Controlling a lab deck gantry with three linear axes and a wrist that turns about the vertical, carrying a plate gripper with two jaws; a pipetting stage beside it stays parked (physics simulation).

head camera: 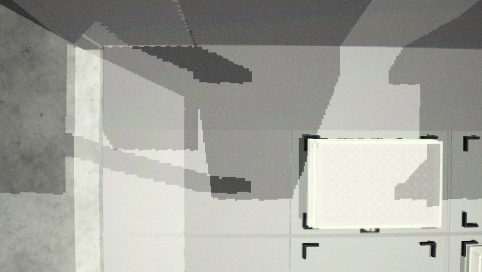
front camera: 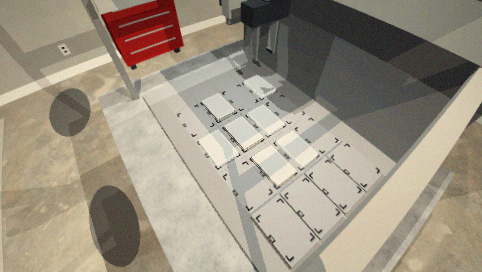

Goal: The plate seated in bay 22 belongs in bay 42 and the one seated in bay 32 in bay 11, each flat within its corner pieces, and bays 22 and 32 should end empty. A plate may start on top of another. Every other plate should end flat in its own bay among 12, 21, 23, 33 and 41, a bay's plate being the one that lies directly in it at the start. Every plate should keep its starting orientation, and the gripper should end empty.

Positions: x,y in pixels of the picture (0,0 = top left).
Scene:
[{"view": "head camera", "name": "bay 41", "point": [298,206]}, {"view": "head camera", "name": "grey wall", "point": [414,31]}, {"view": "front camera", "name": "grey wall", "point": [388,85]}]

